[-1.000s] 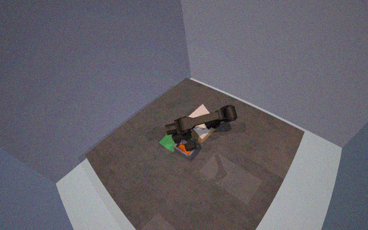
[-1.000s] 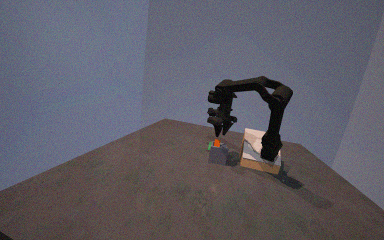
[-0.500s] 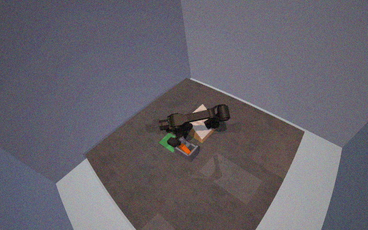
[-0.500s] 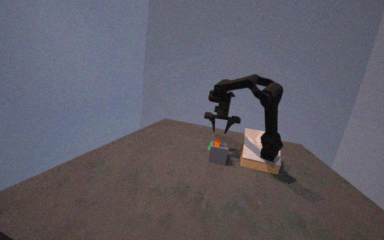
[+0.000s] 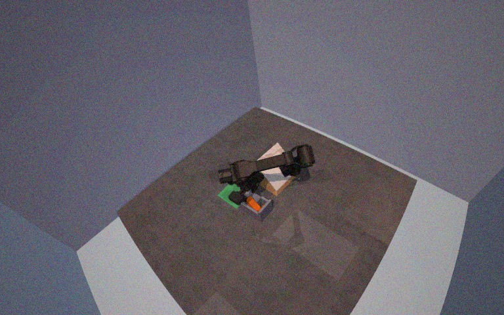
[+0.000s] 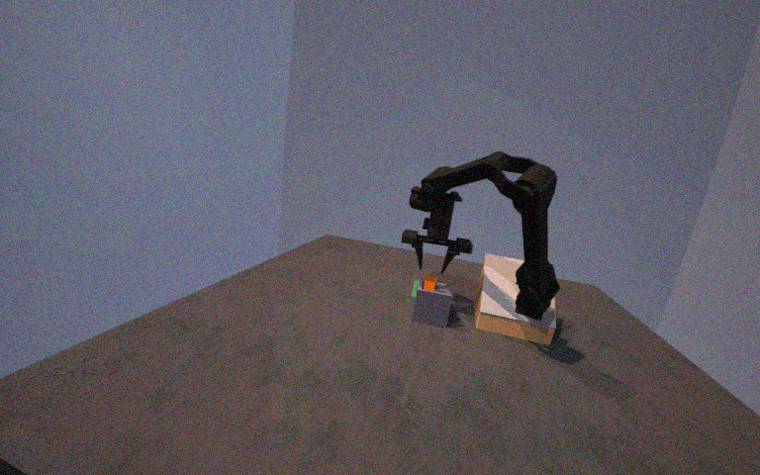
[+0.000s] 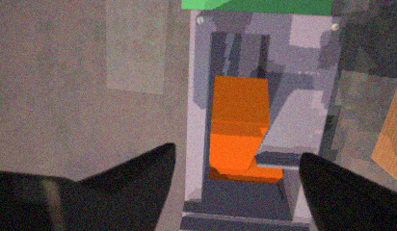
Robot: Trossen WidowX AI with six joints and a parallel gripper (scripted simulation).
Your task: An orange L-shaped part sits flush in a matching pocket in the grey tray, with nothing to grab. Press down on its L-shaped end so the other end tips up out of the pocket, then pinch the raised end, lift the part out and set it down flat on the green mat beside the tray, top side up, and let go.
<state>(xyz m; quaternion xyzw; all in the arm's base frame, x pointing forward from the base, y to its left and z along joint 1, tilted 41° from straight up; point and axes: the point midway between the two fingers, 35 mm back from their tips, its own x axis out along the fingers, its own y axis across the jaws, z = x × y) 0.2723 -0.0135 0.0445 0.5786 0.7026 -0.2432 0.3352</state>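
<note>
The orange part is 20 mm behind my gripper tip, 30 mm to the left of it and 80 mm below it. Also, from my gripper tip: green mat (10 mm ahead, 150 mm to the right, 130 mm below).
</note>
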